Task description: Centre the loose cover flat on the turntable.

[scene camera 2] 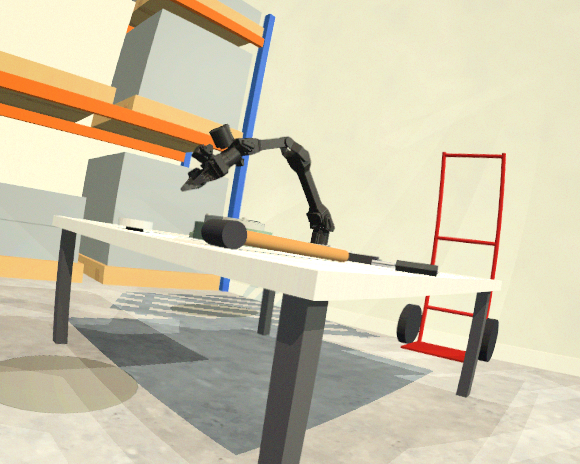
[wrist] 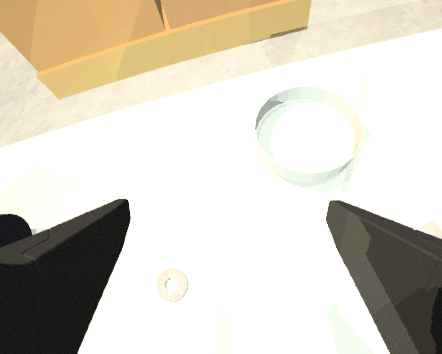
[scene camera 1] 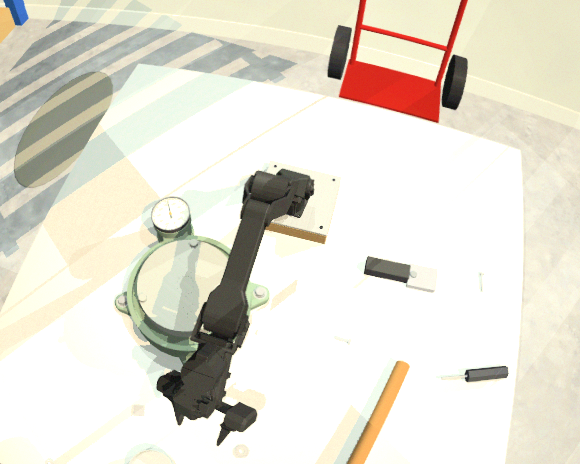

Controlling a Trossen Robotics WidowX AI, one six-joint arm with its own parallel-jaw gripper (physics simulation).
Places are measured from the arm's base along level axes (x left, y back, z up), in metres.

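Pixels of known places: gripper, fingertip midpoint: [scene camera 2: 186, 187] [wrist: 229, 209] [scene camera 1: 198, 435]; arm's base, link origin: [scene camera 1: 292, 204].
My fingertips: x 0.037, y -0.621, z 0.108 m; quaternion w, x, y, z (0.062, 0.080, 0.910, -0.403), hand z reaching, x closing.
For each thing: its top centre in the pictures, then the offset to it from my fingertips. "spot": a spot on its surface instead. Level surfaces: height alone.
- loose cover, top centre: [wrist: 307, 125] [scene camera 2: 135, 219] dz -0.117, dx -0.079, dy -0.115 m
- turntable, top centre: [scene camera 1: 184, 282] [scene camera 2: 235, 217] dz -0.052, dx -0.172, dy +0.307 m
- pale washer, top centre: [wrist: 171, 284] [scene camera 1: 241, 451] dz -0.146, dx +0.075, dy +0.016 m
- mallet, top centre: [scene camera 1: 370, 438] [scene camera 2: 287, 230] dz -0.087, dx +0.319, dy +0.128 m
- table, surface height: dz -0.149 m
- dial gauge, surface spot: [scene camera 1: 171, 215] spot: dz -0.046, dx -0.276, dy +0.446 m
- scraper, top centre: [scene camera 1: 402, 270] [scene camera 2: 372, 255] dz -0.119, dx +0.273, dy +0.555 m
- screwdriver, top centre: [scene camera 1: 477, 373] [scene camera 2: 405, 260] dz -0.120, dx +0.524, dy +0.357 m
The loose cover [wrist: 301, 176] [scene camera 1: 150, 449] [scene camera 2: 138, 223] is a shallow, pale round piece with a raised rim; it lies on the table, at upper right in the wrist view, and partly shows at the bottom edge in scene camera 1. The turntable [scene camera 1: 160, 280] is a round grey disc in a green housing with bolted lugs, partly hidden by the arm; some green of it shows behind the mallet in scene camera 2. My gripper [scene camera 1: 200, 433] [scene camera 2: 185, 188] [wrist: 229, 209] is open and empty, above the table, apart from the cover.
A pale washer [wrist: 162, 285] [scene camera 1: 236, 451] lies near the cover. A mallet [scene camera 1: 380, 410] [scene camera 2: 290, 245] [wrist: 12, 228] lies on the table [scene camera 1: 425, 175]. A dial gauge [scene camera 1: 171, 215] adjoins the turntable. A scraper [scene camera 1: 387, 269] and screwdriver [scene camera 1: 486, 374] lie farther right.
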